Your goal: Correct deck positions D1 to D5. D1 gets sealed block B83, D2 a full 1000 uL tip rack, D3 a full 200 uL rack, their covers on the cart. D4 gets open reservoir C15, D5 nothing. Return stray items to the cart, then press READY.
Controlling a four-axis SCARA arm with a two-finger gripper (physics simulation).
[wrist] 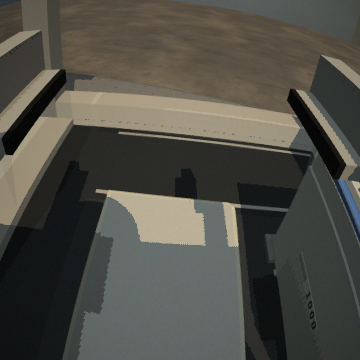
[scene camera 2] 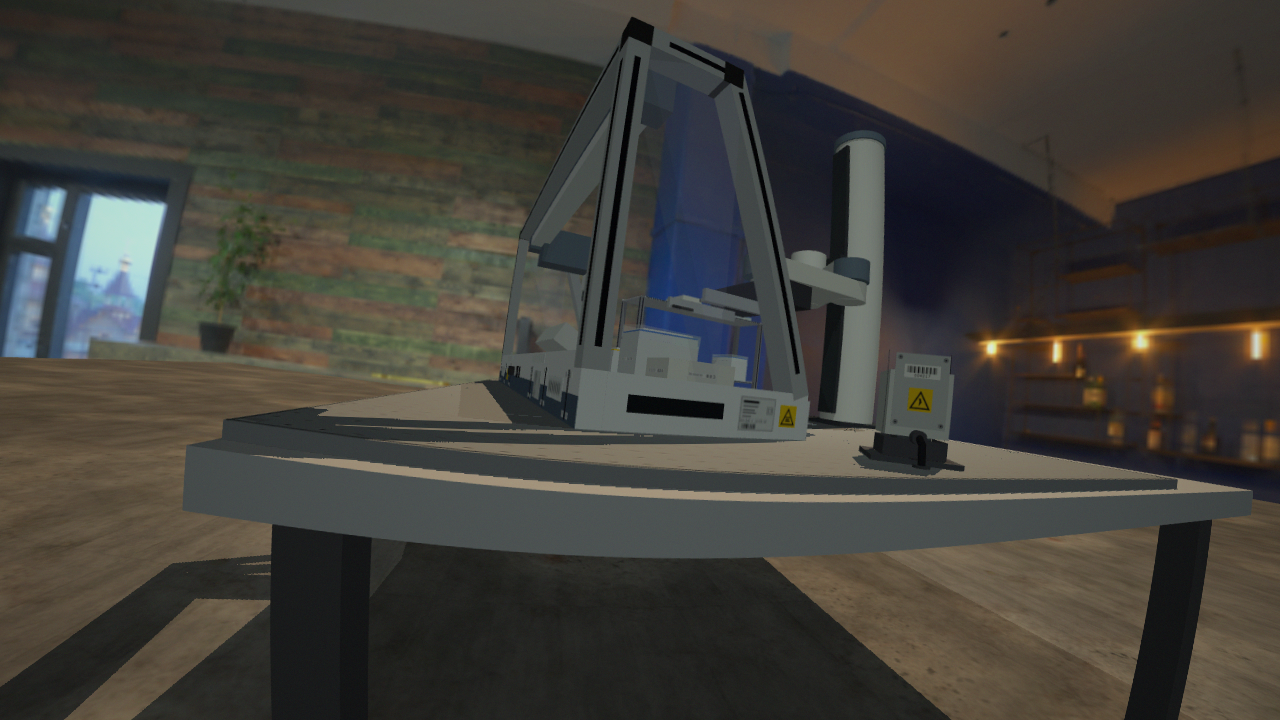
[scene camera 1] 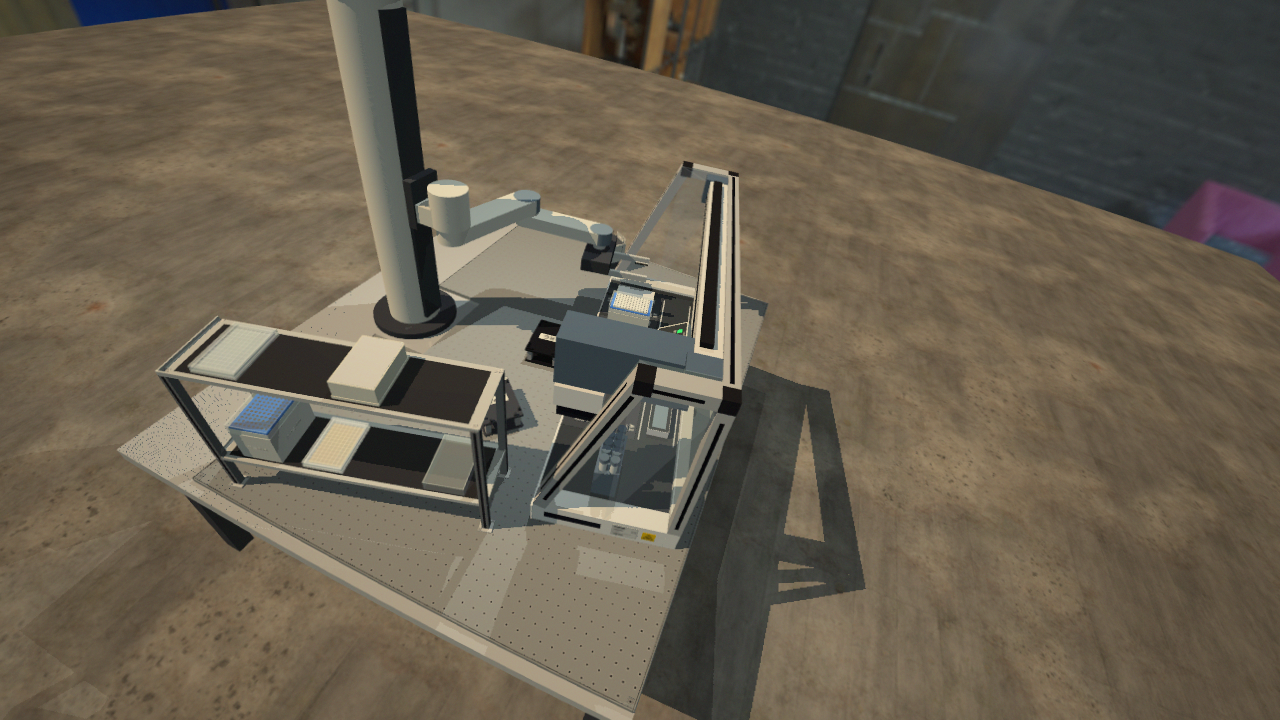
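My gripper [scene camera 1: 637, 267] [wrist: 180, 57] is open with its fingers apart and nothing between them. It hangs above the rear end of the deck. Below it, in the wrist view, a block with a flat blue-grey top [wrist: 170, 290] lies in a dark deck position; its label does not show. Right of it stands a grey rack marked 1000 [wrist: 315, 250]. In scene camera 1, a blue-rimmed rack with pale tips [scene camera 1: 631, 302] stands near the gripper. The cart [scene camera 1: 482, 483] carries a translucent item [scene camera 1: 232, 351], a white box [scene camera 1: 366, 368], a blue-topped rack [scene camera 1: 262, 416], a tan-topped rack [scene camera 1: 336, 445] and a grey box [scene camera 1: 449, 462].
The machine's blue-grey head [scene camera 1: 617, 353] spans the deck's middle. Frame beams [scene camera 1: 735, 268] and slanted end posts [scene camera 2: 617, 197] enclose the deck. A small green light [scene camera 1: 680, 331] shows beside the rack. The arm's column [scene camera 1: 380, 179] [scene camera 2: 863, 286] stands behind. A warning-labelled box [scene camera 2: 919, 420] stands on the table.
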